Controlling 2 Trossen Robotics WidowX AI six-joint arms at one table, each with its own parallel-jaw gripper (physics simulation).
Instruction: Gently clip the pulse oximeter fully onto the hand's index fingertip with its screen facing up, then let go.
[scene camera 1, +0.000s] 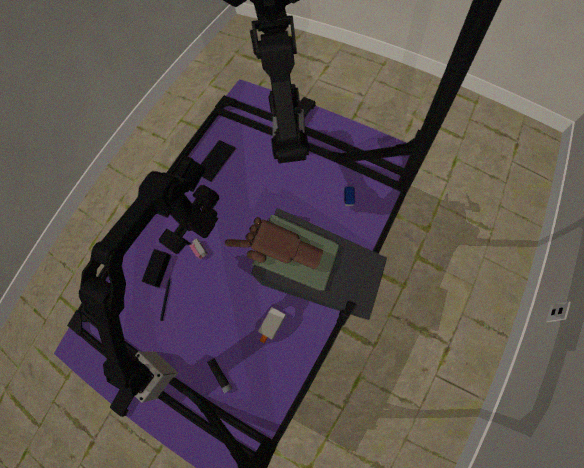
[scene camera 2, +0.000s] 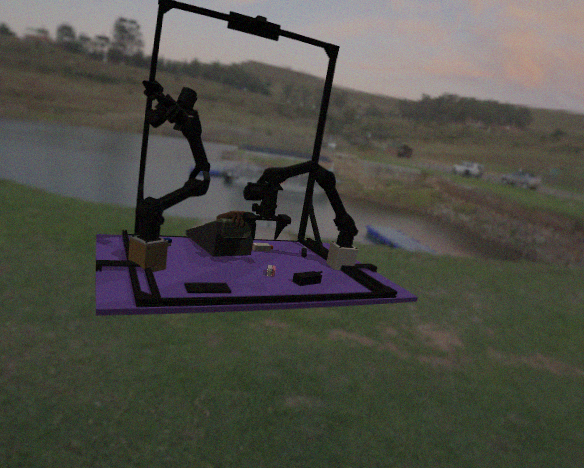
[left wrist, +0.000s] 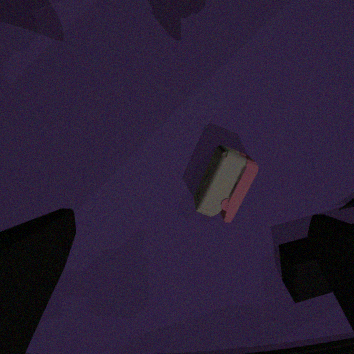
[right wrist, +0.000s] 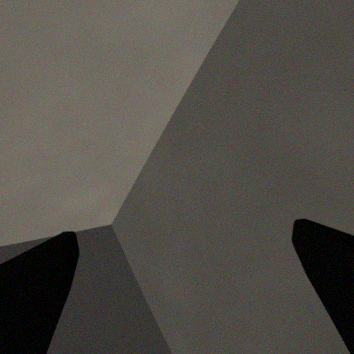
Observation:
My right gripper (scene camera 2: 149, 88) is open, with nothing in its grasp. I also see my left gripper (scene camera 1: 199, 230), a pulse oximeter (left wrist: 229, 173), a grey plate (scene camera 2: 208, 236) and a grey-green pad (scene camera 1: 317, 278).
My left gripper shows as well in scene camera 2 (scene camera 2: 264, 239) and in the left wrist view (left wrist: 194, 223). My right gripper also shows in the right wrist view (right wrist: 186, 236). The right wrist view misses the pulse oximeter: it is out of frame.

